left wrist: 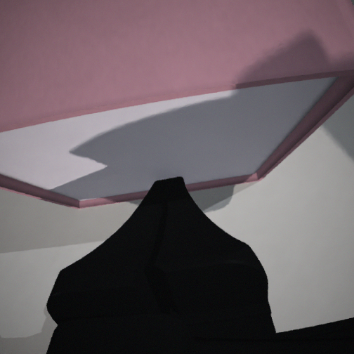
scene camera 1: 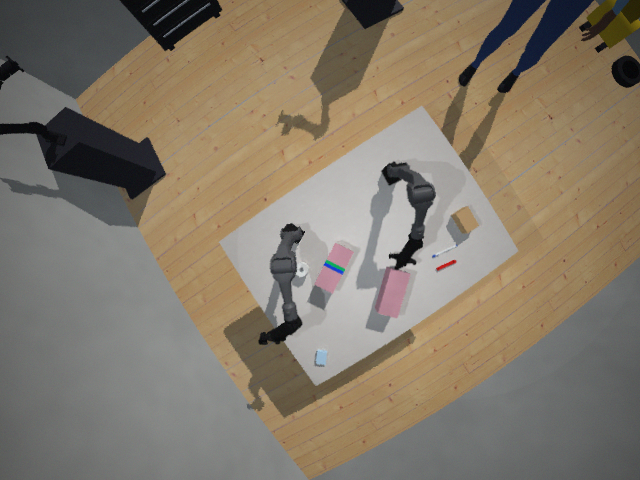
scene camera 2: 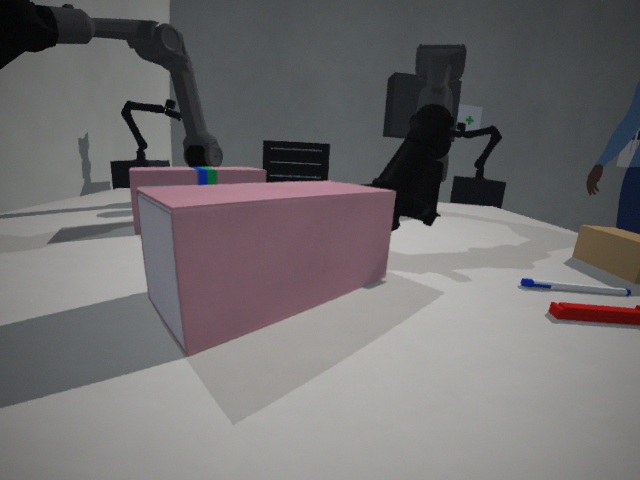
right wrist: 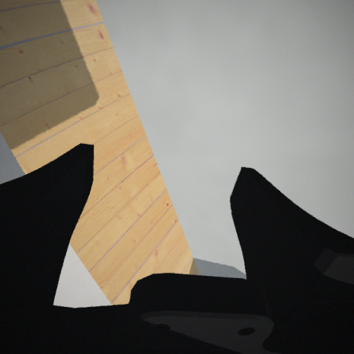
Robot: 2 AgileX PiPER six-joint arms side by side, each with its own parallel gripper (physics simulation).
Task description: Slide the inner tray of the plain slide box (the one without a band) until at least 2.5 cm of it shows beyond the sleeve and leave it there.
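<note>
The plain pink slide box [scene camera 1: 393, 291] [scene camera 2: 284, 253] [left wrist: 125, 50] lies on the table without a band. The pale end of its inner tray shows in scene camera 2 [scene camera 2: 162, 268], about flush with the sleeve's rim. The tray's other end [left wrist: 200, 130], in the left wrist view, sits slightly inside the sleeve, with pink inner walls showing around it. My left gripper [scene camera 1: 398, 265] [left wrist: 172, 195] is shut and empty, its tips low at that recessed end; whether they touch it is unclear. My right gripper [scene camera 1: 263, 338] [right wrist: 166, 173] is open and empty, out past the table edge.
A pink box with a blue and green band [scene camera 1: 340, 253] [scene camera 2: 160, 176] lies left of the plain box. A tan block [scene camera 1: 465, 220] [scene camera 2: 610, 249], a white-blue pen [scene camera 1: 445, 251] [scene camera 2: 584, 287] and a red item [scene camera 1: 446, 265] [scene camera 2: 594, 313] lie right. A light-blue block [scene camera 1: 321, 357] lies near the bottom corner.
</note>
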